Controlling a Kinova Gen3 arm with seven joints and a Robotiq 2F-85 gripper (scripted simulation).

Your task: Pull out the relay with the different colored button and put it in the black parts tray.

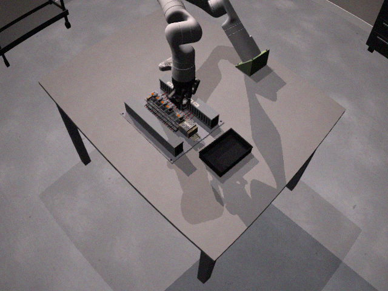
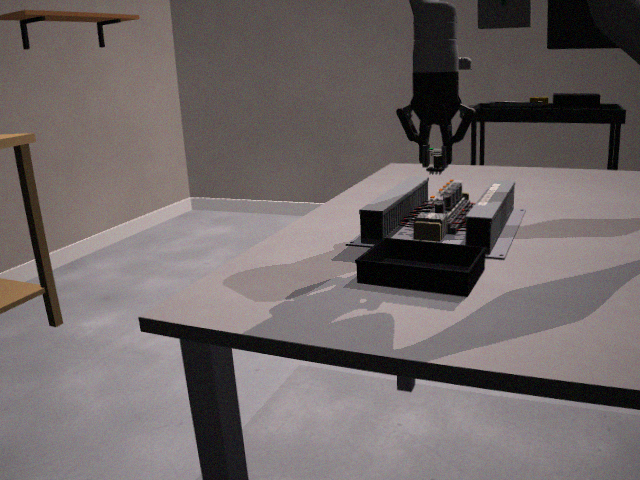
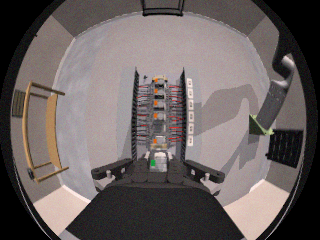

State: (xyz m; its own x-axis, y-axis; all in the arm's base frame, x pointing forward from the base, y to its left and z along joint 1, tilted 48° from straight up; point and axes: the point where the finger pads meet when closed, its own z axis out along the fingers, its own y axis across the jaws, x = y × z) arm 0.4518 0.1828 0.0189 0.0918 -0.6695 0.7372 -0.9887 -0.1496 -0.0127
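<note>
My gripper is now 50 mm past the black parts tray, 190 mm to the right of it and 130 mm above it.
</note>
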